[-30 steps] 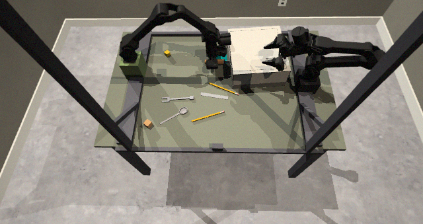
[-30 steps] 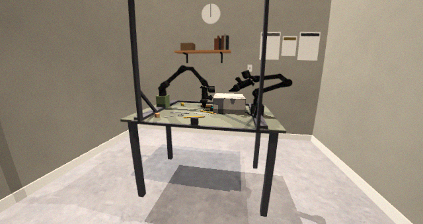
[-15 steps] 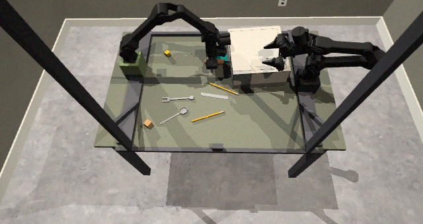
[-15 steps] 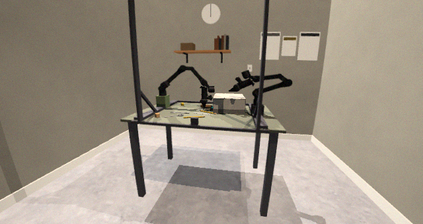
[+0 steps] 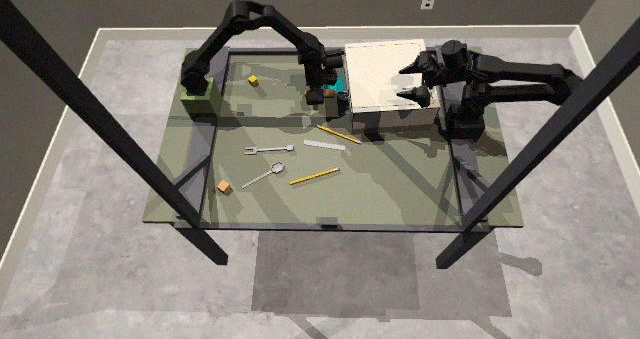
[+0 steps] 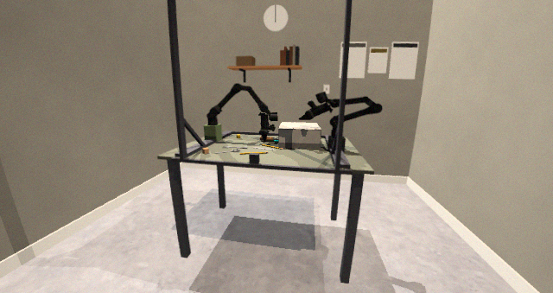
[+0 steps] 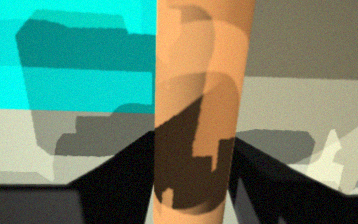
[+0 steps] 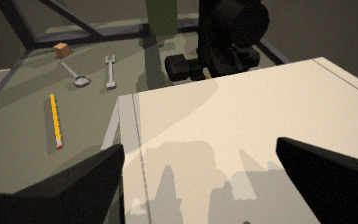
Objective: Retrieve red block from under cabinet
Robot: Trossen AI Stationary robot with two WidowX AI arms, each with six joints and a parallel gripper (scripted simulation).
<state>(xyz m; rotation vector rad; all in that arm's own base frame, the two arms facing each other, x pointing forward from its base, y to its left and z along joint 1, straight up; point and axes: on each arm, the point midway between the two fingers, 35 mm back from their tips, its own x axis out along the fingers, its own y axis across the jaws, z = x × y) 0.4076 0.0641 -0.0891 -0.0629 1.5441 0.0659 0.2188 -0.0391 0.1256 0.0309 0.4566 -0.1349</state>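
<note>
The teal square is 5 cm ahead of my left hand, 5 cm to the right of it and 4 cm below it. Also, from my left hand: yellow cube: 4 cm ahead, 25 cm to the left, 2 cm below; grey bar: 21 cm behind, 6 cm to the right, 3 cm below; red block: 7 cm ahead, 23 cm to the right, 2 cm below.
</note>
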